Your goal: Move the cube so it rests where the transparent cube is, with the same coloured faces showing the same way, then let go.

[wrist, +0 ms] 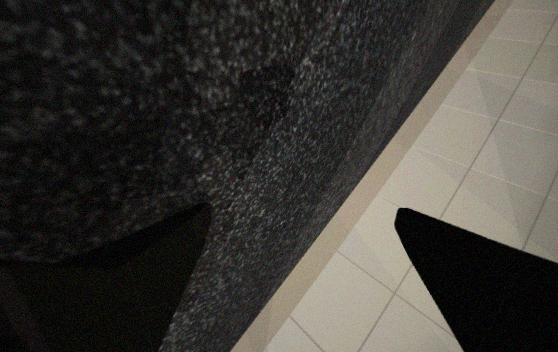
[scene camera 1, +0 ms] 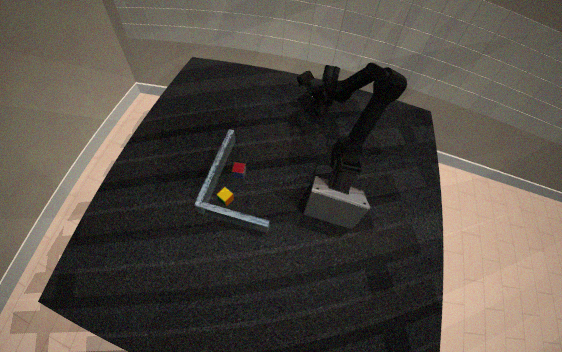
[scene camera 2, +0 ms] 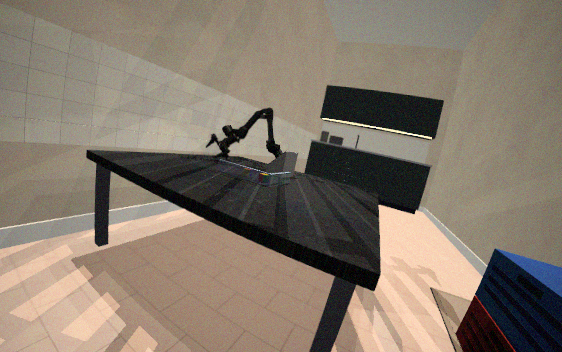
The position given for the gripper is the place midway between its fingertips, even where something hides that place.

The gripper [scene camera 1: 304,94] is open, holding nothing. Also in view: a frame [scene camera 2: 267,179].
The gripper also shows in the wrist view [wrist: 303,214].
